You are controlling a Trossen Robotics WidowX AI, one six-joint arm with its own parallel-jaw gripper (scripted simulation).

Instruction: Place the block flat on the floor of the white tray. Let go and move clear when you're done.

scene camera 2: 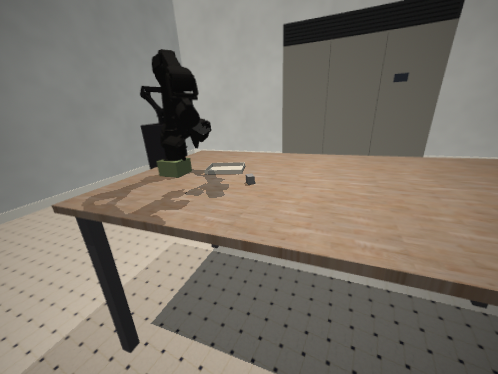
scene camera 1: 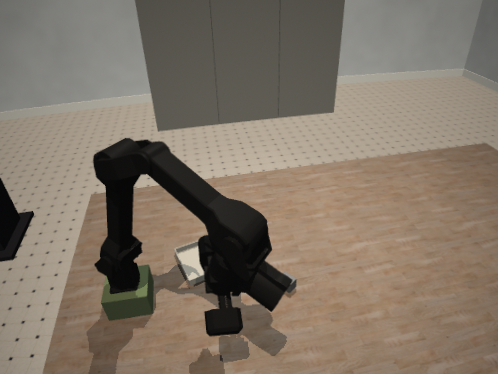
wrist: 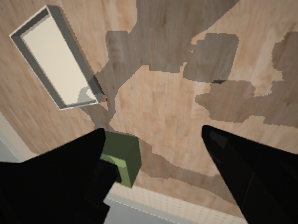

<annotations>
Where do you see a white tray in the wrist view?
At 59, 70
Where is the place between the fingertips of the gripper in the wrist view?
At 153, 131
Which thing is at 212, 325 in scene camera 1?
The gripper.
</annotations>
